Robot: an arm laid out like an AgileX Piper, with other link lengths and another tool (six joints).
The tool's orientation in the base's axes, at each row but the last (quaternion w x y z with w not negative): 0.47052, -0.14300, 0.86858, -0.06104; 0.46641, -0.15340, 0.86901, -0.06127; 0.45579, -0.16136, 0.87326, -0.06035; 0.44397, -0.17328, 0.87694, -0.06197; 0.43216, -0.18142, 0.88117, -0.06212
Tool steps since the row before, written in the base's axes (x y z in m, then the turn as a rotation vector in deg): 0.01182, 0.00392, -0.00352, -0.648, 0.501, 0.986; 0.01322, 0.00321, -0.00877, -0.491, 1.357, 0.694; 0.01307, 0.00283, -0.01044, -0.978, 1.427, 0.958; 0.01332, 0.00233, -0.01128, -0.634, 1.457, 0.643; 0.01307, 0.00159, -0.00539, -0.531, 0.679, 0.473
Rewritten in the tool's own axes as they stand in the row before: -0.00449, 0.00232, 0.01191, -0.607, 0.363, -1.069; -0.00094, 0.00245, 0.01597, -0.735, 1.213, -0.744; 0.00020, 0.00233, 0.01680, -0.704, 1.322, -1.291; 0.00044, 0.00182, 0.01751, -0.664, 1.347, -0.826; -0.00394, -0.00057, 0.01366, -0.305, 0.644, -0.677
